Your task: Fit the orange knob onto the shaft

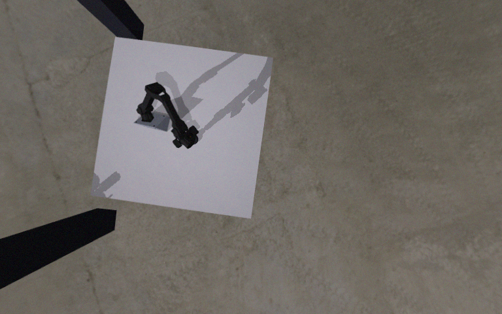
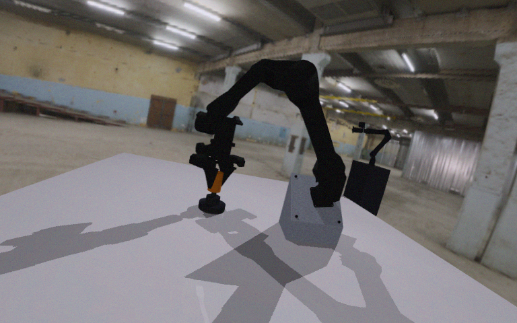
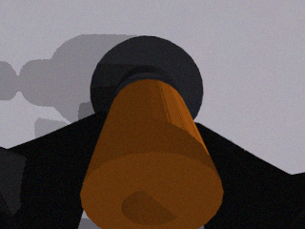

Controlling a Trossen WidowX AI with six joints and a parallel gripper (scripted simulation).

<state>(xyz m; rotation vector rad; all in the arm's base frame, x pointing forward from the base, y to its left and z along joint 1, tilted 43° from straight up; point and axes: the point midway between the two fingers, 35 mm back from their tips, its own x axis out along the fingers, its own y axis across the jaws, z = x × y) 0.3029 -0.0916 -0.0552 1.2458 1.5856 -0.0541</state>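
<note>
Now: gripper tip 2 cm below the orange knob. From my gripper tip the other things lie so: dark round pedestal 4 cm below.
</note>
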